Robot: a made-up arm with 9 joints. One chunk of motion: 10 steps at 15 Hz.
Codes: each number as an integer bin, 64 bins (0 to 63) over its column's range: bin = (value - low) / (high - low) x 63, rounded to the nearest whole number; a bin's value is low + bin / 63 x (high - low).
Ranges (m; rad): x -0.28..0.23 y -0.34..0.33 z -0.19..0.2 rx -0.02..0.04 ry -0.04..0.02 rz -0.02..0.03
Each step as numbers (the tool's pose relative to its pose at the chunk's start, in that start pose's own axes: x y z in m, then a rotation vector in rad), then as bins.
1 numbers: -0.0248 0.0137 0.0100 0.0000 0.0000 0.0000
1 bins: 32 33 32 21 42 25
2 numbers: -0.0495 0.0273 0.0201 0.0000 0.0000 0.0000
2 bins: 28 35 34 21 42 25
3 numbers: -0.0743 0.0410 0.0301 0.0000 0.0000 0.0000
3 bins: 25 36 36 21 42 25
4 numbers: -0.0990 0.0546 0.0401 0.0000 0.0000 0.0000
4 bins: 22 37 37 21 42 25
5 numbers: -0.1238 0.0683 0.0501 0.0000 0.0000 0.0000
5 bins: 19 38 39 21 42 25
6 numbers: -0.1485 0.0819 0.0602 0.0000 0.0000 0.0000
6 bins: 16 40 40 21 42 25
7 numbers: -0.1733 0.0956 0.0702 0.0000 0.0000 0.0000
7 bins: 13 41 42 21 42 25
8 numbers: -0.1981 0.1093 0.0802 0.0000 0.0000 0.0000
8 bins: 10 42 44 21 42 25
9 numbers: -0.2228 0.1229 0.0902 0.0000 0.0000 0.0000
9 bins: 7 44 45 21 42 25
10 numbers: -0.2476 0.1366 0.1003 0.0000 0.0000 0.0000
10 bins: 4 45 47 21 42 25
